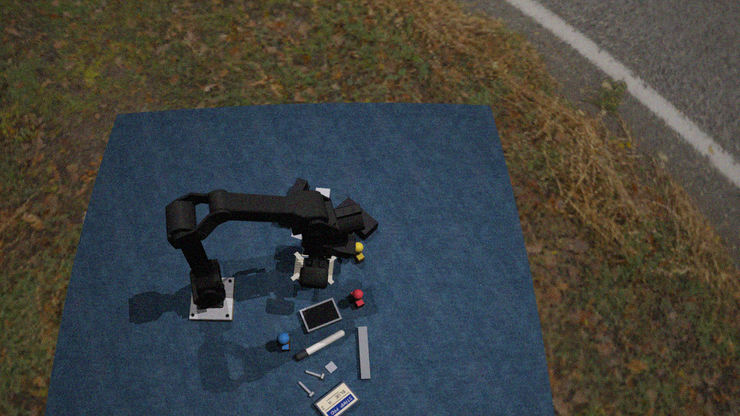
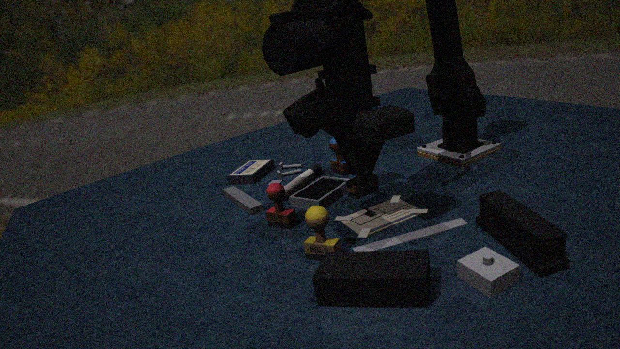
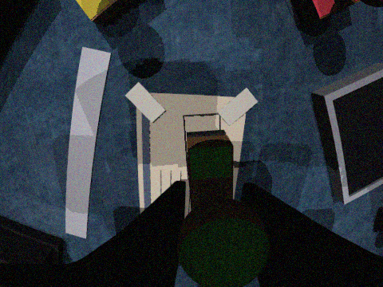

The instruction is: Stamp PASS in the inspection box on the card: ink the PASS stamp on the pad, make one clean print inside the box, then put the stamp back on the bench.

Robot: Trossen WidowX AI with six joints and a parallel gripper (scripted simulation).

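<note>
The white card lies 60 mm below my gripper tip, 20 mm behind it and 10 mm to the left of it. Round my gripper tip: green-knobbed stamp: right at my gripper tip; yellow stamp: 100 mm ahead, 40 mm to the left, 40 mm below; grey strip: 90 mm to the left, 60 mm below.
</note>
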